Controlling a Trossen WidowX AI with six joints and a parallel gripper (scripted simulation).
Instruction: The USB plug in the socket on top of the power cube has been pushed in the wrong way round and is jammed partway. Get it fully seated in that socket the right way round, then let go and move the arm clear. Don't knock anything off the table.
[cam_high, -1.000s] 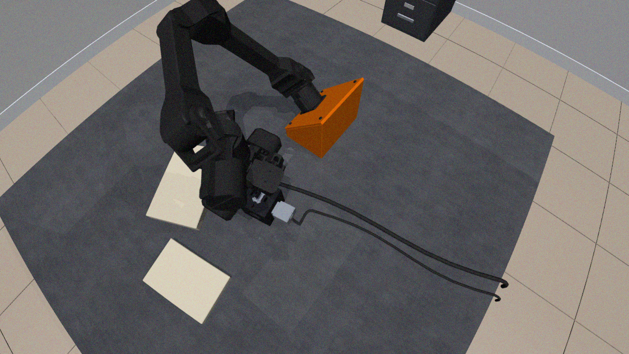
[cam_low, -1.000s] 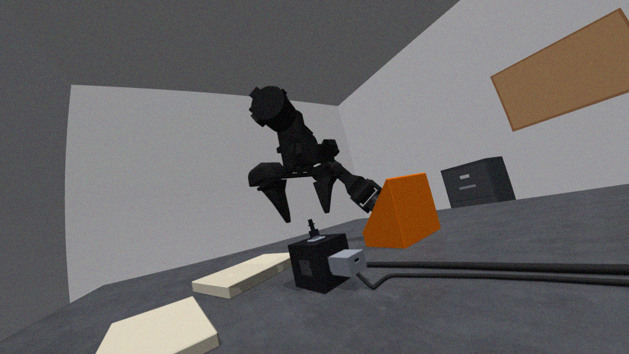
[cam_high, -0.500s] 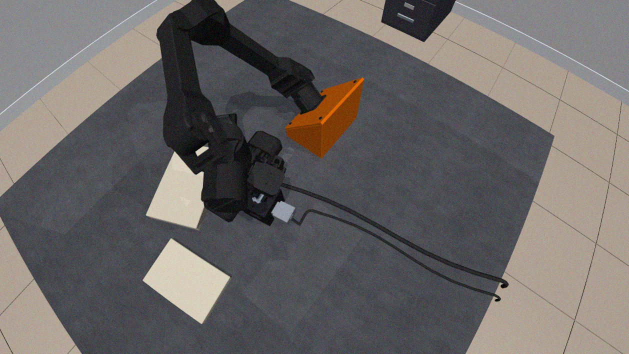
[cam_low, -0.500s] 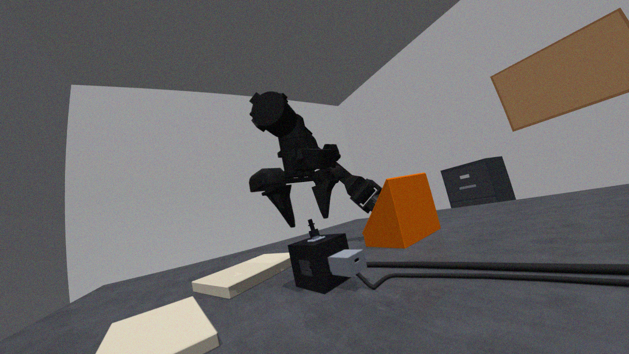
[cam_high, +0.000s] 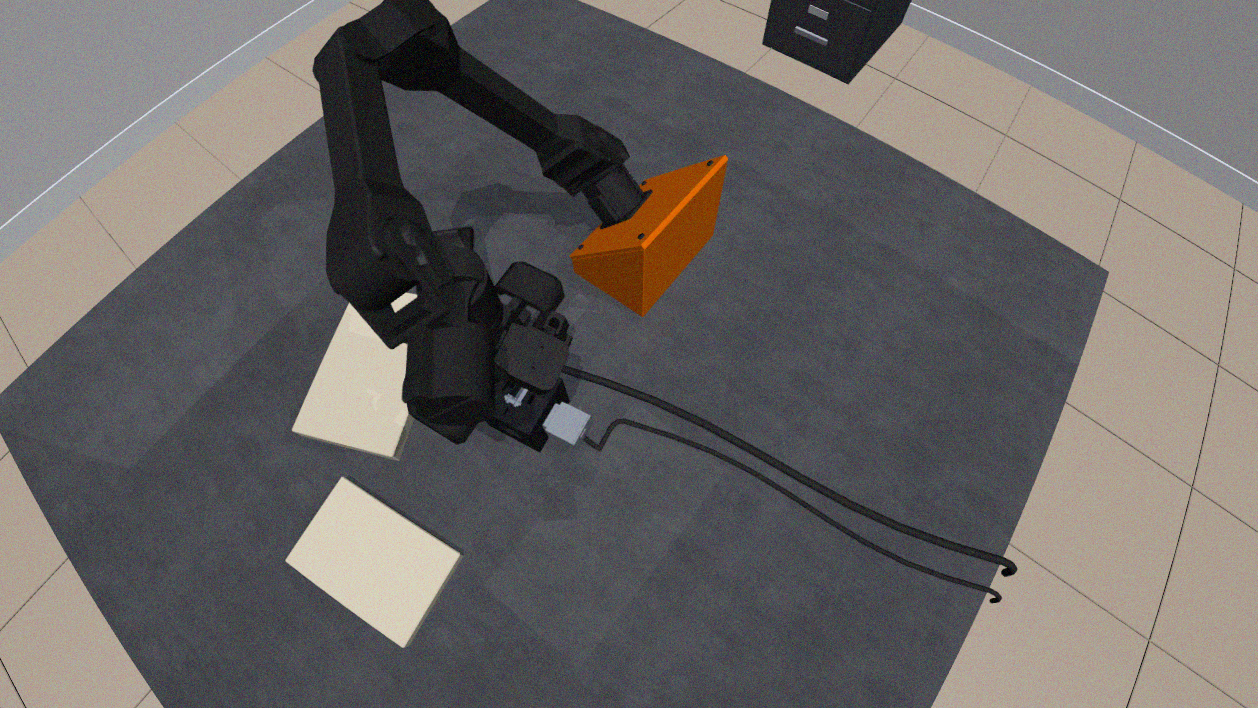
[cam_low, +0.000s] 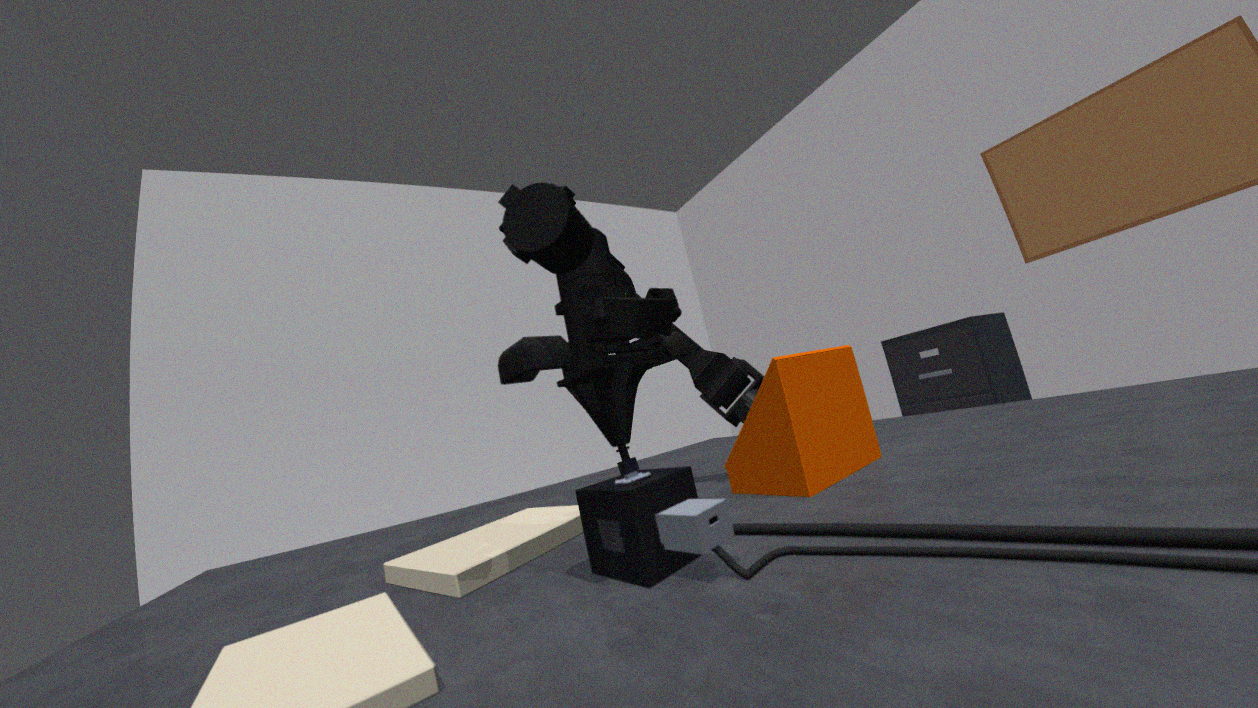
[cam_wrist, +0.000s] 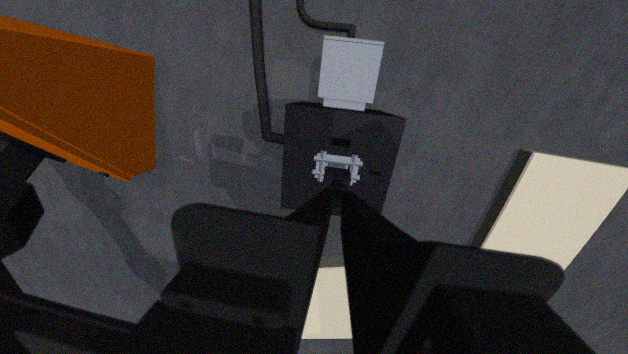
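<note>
Now: the metal USB socket 1 cm to the left of my gripper tip and 4 cm below it. The rest, counted from my gripper tip: small USB plug (2 cm below).
</note>
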